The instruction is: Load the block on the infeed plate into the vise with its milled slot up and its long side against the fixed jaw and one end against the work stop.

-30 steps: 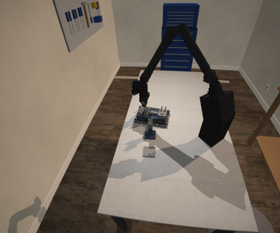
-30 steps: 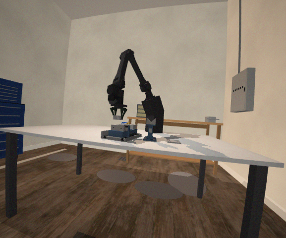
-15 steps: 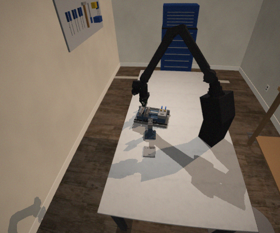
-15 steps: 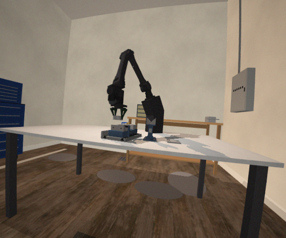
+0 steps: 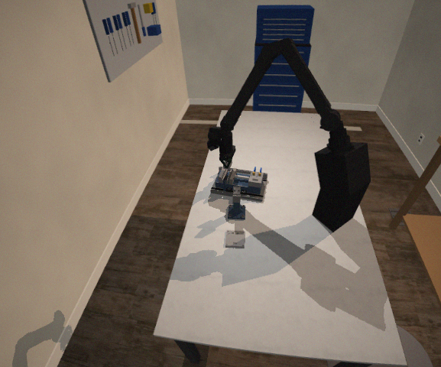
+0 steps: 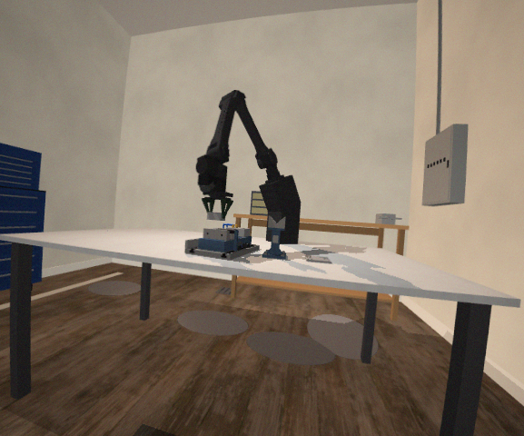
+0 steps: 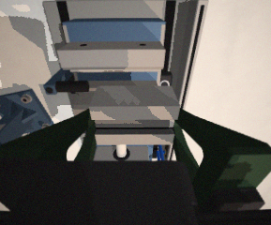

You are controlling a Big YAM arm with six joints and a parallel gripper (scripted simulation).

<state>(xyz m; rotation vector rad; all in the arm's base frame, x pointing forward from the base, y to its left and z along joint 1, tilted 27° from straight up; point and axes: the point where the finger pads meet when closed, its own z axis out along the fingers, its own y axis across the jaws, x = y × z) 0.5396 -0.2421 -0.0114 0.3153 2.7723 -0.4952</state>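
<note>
The part lies right at my hand. Round my hand: moving jaw: 70 mm below, 30 mm to the left, 30 mm behind; fixed jaw: 70 mm below, 30 mm ahead, 10 mm to the left; work stop rod: 70 mm to the left, 60 mm below, 20 mm ahead.
</note>
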